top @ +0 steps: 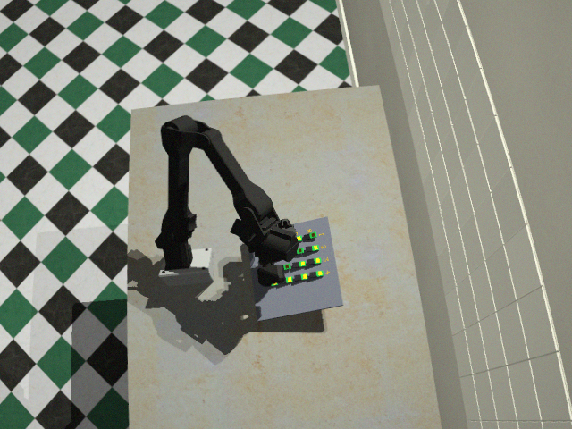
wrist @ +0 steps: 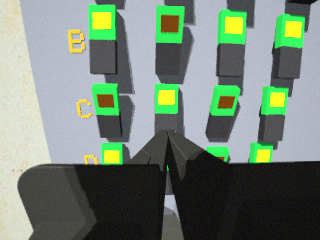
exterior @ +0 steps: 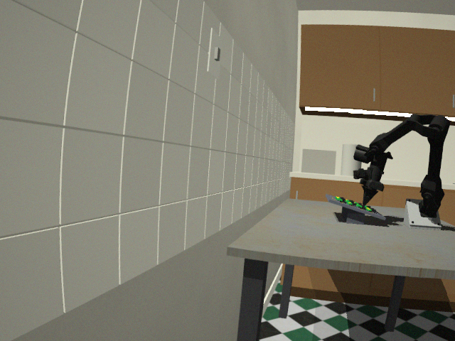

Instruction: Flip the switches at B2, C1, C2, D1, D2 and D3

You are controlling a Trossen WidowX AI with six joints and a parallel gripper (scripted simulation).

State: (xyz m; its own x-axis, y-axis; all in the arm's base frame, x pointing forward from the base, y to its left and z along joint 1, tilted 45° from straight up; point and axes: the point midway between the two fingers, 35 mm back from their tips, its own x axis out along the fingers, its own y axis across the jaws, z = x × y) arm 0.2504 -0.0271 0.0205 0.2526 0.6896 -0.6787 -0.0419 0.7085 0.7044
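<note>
Right now my hand is 4 cm above the switch C3, 3 cm to the left of it and 2 cm short of it. Round my hand: switch D3: 4 cm to the right, 4 cm below, 2 cm behind; switch B2: 6 cm ahead, 3 cm below; switch B1: 6 cm ahead, 4 cm to the left, 3 cm below.
</note>
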